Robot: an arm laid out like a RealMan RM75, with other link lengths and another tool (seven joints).
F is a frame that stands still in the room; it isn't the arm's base.
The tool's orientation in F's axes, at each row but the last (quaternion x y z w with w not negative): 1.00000, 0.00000, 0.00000, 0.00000; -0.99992, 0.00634, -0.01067, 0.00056; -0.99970, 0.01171, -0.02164, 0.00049; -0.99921, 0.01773, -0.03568, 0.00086; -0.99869, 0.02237, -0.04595, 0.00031; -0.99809, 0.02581, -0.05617, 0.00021; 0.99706, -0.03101, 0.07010, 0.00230; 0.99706, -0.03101, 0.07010, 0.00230; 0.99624, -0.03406, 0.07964, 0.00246; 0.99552, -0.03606, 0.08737, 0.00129
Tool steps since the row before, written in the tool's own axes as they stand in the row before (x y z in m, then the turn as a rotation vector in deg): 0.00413, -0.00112, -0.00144, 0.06, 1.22, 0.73; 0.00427, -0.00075, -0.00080, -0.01, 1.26, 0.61; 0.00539, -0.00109, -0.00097, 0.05, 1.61, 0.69; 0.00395, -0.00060, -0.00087, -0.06, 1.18, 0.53; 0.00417, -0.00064, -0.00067, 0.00, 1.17, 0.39; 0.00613, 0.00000, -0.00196, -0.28, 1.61, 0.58; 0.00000, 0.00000, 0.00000, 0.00, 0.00, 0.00; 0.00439, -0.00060, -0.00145, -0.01, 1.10, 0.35; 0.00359, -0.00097, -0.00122, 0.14, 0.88, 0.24; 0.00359, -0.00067, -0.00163, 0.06, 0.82, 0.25
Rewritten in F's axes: 0.00413, 0.00112, 0.00144, 0.06, -1.22, -0.73; 0.00426, 0.00069, 0.00089, -0.01, -1.26, -0.61; 0.00537, 0.00096, 0.00120, 0.04, -1.61, -0.69; 0.00390, 0.00046, 0.00115, -0.06, -1.18, -0.54; 0.00412, 0.00045, 0.00105, -0.02, -1.17, -0.39; 0.00586, -0.00031, 0.00263, -0.30, -1.59, -0.61; 0.00000, 0.00000, 0.00000, 0.00, 0.00, 0.00; 0.00417, 0.00034, 0.00205, -0.03, -1.10, -0.35; 0.00341, 0.00074, 0.00178, 0.12, -0.89, -0.22; 0.00329, 0.00043, 0.00223, 0.04, -0.82, -0.24
